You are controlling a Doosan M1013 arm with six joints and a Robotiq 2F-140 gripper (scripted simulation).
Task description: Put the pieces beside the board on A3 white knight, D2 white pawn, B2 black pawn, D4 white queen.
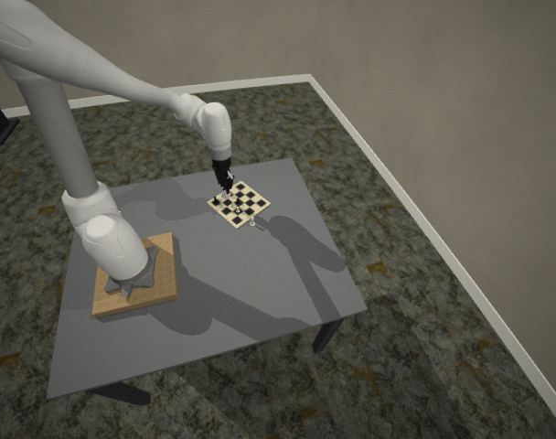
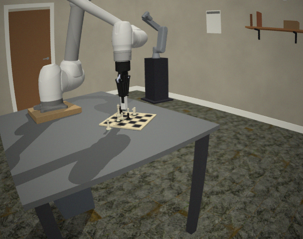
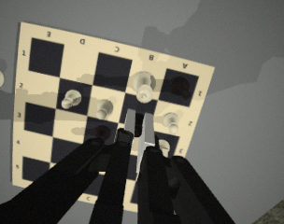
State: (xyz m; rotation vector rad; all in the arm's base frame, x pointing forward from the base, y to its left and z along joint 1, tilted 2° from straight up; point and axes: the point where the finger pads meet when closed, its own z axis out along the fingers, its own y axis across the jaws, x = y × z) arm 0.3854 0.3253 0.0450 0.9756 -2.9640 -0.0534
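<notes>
Right now the white chess piece is 30 mm behind my hand, 20 mm to the right of it and 40 mm below it. Also, from my hand: chessboard (50 mm ahead, 10 mm to the right, 70 mm below).
</notes>
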